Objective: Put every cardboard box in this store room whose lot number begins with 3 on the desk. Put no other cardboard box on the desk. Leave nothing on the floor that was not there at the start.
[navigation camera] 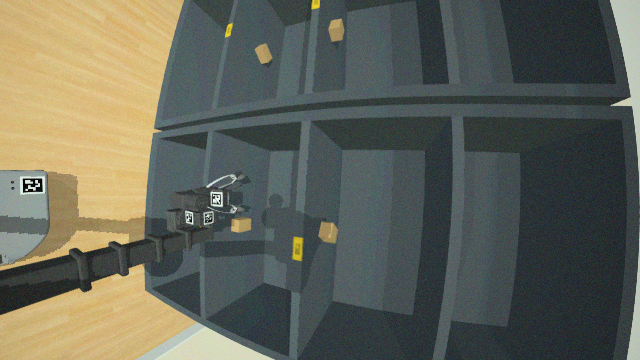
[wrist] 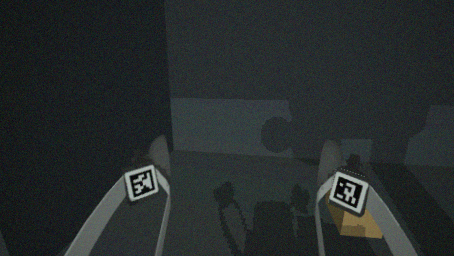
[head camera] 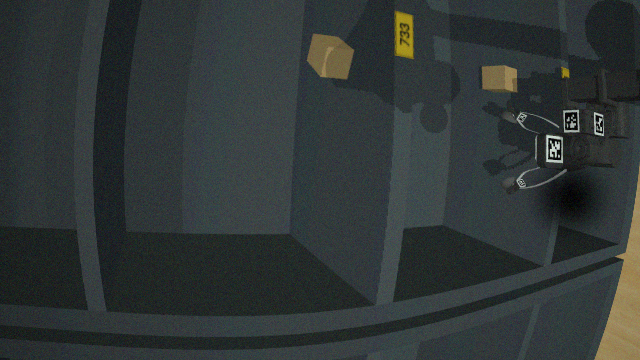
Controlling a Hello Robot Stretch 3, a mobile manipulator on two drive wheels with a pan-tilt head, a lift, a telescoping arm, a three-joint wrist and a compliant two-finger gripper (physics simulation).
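Frame: origin at the robot's base, x right, y ahead, z up, level; millimetres.
Seen in the pictures: gripper, between the fingertips: (navigation camera: 243, 192) (head camera: 504, 149).
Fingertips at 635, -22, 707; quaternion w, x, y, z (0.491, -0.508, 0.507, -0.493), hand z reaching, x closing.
Offsets run from my fingertips to a thing's top centre, as dx, dy, dz. "spot": to the spot under its first point. Level surfaces: height alone.
My gripper (head camera: 510, 151) (navigation camera: 243, 194) (wrist: 243, 154) is open inside a shelf bay, with nothing between its fingers. A cardboard box {+154, -183, -124} (head camera: 499, 79) (navigation camera: 241, 225) (wrist: 361, 220) stands on that bay's board, beside one finger; in the wrist view it is partly hidden behind the right finger. A second cardboard box {+151, -157, +334} (head camera: 330, 56) (navigation camera: 328, 232) stands in the adjoining bay, whose edge bears a yellow label {spot: -50, -159, +267} (head camera: 404, 35) (navigation camera: 297, 249) reading 733. Another yellow label (head camera: 565, 73) is partly covered and unreadable. Two more boxes {+273, +769, -124} (navigation camera: 263, 53) {+194, +747, +334} (navigation camera: 336, 30) stand in the neighbouring shelf unit. The desk does not show.
The dark shelf unit (navigation camera: 456, 225) has upright sides and boards around the gripper; the head and navigation views show it sideways. My telescoping arm (navigation camera: 100, 257) reaches in from the robot's base (navigation camera: 20, 215) over the wooden floor {dz -707} (navigation camera: 90, 90). A pale wall (navigation camera: 215, 345) runs alongside.
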